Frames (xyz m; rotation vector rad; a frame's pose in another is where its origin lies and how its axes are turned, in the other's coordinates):
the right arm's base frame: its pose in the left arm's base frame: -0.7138 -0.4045 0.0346 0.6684 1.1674 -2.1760
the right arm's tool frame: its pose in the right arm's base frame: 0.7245 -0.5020 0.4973 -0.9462 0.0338 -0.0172
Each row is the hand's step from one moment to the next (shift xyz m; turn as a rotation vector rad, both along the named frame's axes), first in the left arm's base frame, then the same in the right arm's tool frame.
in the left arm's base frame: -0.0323 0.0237 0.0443 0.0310 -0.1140 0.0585
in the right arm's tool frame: -0.0106 -0.0393 -0.0437 -0.0358 -0.0754 0.1020
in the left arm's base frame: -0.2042 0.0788 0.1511 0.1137 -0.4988 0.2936
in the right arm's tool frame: 0.0325 -0.1847 -0.1886 -0.1654 -0.3692 0.4293
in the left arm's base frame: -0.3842 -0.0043 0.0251 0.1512 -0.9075 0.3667
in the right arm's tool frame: 0.2634 -0.2234 -0.1702 -0.1512 -0.5785 0.7895
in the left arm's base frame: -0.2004 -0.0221 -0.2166 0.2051 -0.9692 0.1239
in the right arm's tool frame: 0.2916 0.0431 -0.0262 -0.0185 -0.3989 0.9151
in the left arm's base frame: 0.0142 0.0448 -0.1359 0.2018 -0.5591 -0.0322
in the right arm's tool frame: 0.0686 0.1262 -0.0063 -0.0036 -0.1101 0.5850
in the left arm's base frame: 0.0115 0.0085 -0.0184 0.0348 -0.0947 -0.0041
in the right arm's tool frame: 0.0018 0.0232 0.0012 -0.0020 -0.0193 0.0991
